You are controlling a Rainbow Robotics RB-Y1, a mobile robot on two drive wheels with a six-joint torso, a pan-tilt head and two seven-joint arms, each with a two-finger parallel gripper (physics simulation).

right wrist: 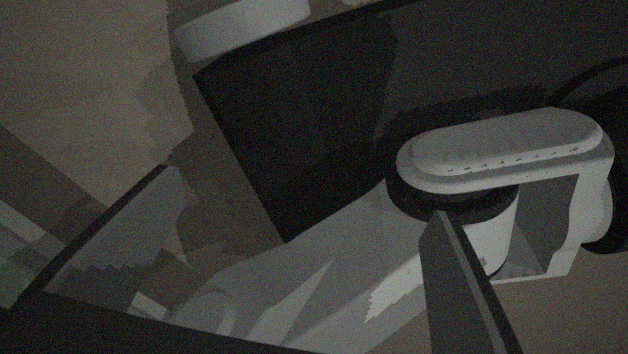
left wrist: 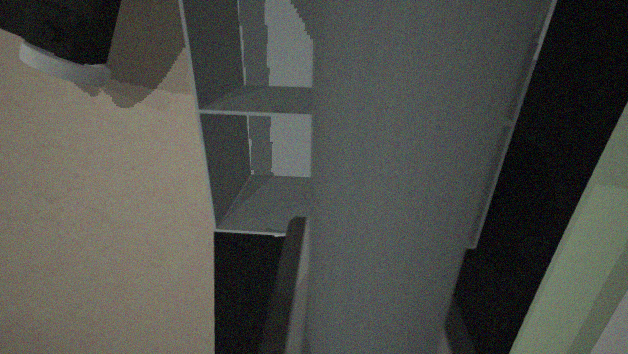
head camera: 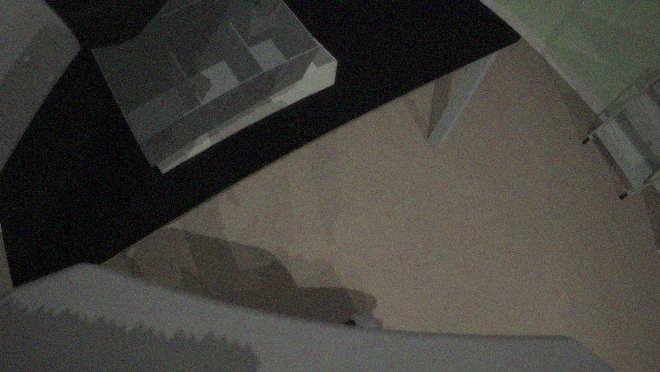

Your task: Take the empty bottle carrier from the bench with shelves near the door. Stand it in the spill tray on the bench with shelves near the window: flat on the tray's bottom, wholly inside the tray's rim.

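Places are measured from the robot's base along level axes (x back, y right, z up), in metres.
Pixels of known places: right gripper, fingertip midpoint: (right wrist: 303,205).
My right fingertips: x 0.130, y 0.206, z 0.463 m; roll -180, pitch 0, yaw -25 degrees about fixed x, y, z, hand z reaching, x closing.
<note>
Ahead of a thing's pixels: the offset from my right fingertips to its top centre. "spot": to the spot under its first point. Level surfaces: height alone.
The grey bottle carrier @(spot: dx -0.534, dy -0.179, dz +0.475 m) (head camera: 240,100) (left wrist: 400,125) has open compartments and a tall middle panel. In the head view it is at the upper left, over the white spill tray (head camera: 325,75). The tray shows along the carrier's front and at its front right corner. The carrier's front left corner covers the tray's side there, and I cannot tell whether its bottom rests inside the rim. My left gripper (left wrist: 355,238) is shut on the carrier's middle panel; its fingers do not show in the head view. My right gripper (right wrist: 303,205) is open and empty, away from the carrier.
The black bench top @(dz +0.300 m) (head camera: 370,55) bears the tray; a pale bench leg @(spot: dx -0.843, dy +0.635, dz -0.091 m) (head camera: 460,102) stands below it. A metal-framed stand (head camera: 622,150) is at the right, by the green wall (head camera: 600,45). My left arm (head camera: 35,65) crosses the upper left. White and black robot parts @(spot: dx +0.144, dy -0.107, dz -0.164 m) (right wrist: 500,145) are near my right fingers.
</note>
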